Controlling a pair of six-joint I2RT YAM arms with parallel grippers.
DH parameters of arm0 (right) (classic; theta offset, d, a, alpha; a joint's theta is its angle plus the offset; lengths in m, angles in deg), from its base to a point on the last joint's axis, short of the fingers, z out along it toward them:
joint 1: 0 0.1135 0.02 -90
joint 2: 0 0 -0.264 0
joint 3: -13.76 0 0.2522 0
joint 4: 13.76 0 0.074 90
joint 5: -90 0 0 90
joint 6: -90 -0.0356 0 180
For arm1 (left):
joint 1: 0 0.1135 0.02 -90
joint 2: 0 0 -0.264 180
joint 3: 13.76 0 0.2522 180
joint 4: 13.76 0 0.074 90
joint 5: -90 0 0 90
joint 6: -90 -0.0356 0 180
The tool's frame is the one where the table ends.
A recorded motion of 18 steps. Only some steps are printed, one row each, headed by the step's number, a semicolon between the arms.
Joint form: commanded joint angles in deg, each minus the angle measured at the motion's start. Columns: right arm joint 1, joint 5, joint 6, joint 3, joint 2, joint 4; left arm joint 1, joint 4, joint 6, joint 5, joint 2, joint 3.
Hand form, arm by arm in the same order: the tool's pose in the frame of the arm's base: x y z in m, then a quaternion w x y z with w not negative. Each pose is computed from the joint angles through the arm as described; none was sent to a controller.
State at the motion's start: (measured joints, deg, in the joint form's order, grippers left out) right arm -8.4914 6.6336 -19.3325 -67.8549 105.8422 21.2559; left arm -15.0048 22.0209 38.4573 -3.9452 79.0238 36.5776
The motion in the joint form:
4: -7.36 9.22 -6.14 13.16 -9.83 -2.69; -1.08 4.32 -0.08 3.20 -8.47 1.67
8: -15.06 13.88 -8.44 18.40 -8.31 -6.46; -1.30 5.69 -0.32 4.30 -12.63 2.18
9: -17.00 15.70 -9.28 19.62 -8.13 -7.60; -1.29 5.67 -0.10 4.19 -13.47 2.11
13: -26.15 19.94 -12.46 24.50 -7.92 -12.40; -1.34 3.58 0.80 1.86 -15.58 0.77
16: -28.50 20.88 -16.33 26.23 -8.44 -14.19; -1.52 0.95 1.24 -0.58 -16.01 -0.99
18: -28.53 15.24 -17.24 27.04 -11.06 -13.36; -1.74 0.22 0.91 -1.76 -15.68 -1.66
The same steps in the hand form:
4: 0.3158 -0.0796 0.1657 0.24525 0.30396 0.90756 0.15428; 0.2192 -0.0637 0.1886 0.23739 -0.18440 0.94496 -0.12920
8: 0.2909 -0.1132 0.1375 0.22424 0.37662 0.88031 0.18148; 0.2126 -0.0620 0.2048 0.26618 -0.18169 0.93717 -0.13360
9: 0.2843 -0.1206 0.1325 0.22270 0.39391 0.87029 0.19450; 0.2111 -0.0616 0.2074 0.27136 -0.18290 0.93482 -0.13792
13: 0.2515 -0.1544 0.1155 0.22919 0.47468 0.82135 0.21804; 0.2072 -0.0621 0.2098 0.28213 -0.18175 0.92687 -0.16819
16: 0.2412 -0.1611 0.1126 0.23071 0.51434 0.79374 0.22849; 0.2054 -0.0639 0.2048 0.28106 -0.17572 0.92367 -0.19226
18: 0.2356 -0.1611 0.1194 0.23938 0.53353 0.79026 0.18310; 0.2048 -0.0653 0.2010 0.27459 -0.16805 0.92552 -0.19945

